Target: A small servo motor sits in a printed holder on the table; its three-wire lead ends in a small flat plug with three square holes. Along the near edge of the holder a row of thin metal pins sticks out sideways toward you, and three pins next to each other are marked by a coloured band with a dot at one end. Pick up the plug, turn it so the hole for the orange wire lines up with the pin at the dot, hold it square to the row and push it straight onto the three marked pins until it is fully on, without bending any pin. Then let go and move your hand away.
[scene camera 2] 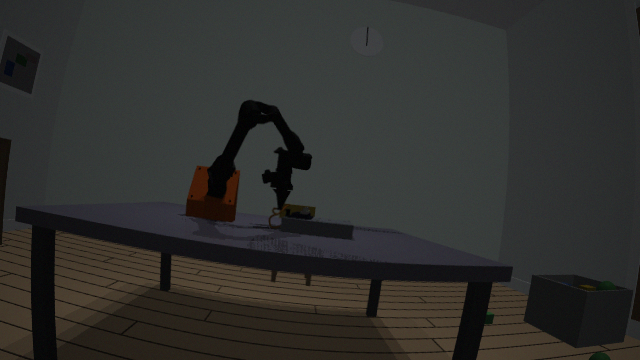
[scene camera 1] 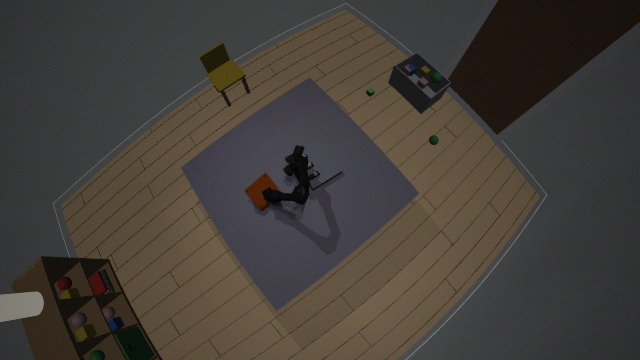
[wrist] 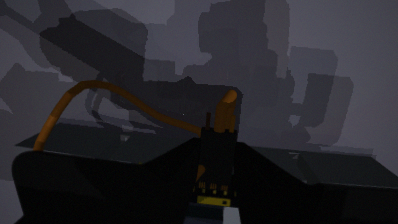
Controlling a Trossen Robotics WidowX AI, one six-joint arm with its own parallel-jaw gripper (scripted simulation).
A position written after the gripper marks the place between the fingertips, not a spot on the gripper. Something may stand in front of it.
In view: the gripper (scene camera 2: 279, 208).
The gripper is seen too in the wrist view (wrist: 217, 148).
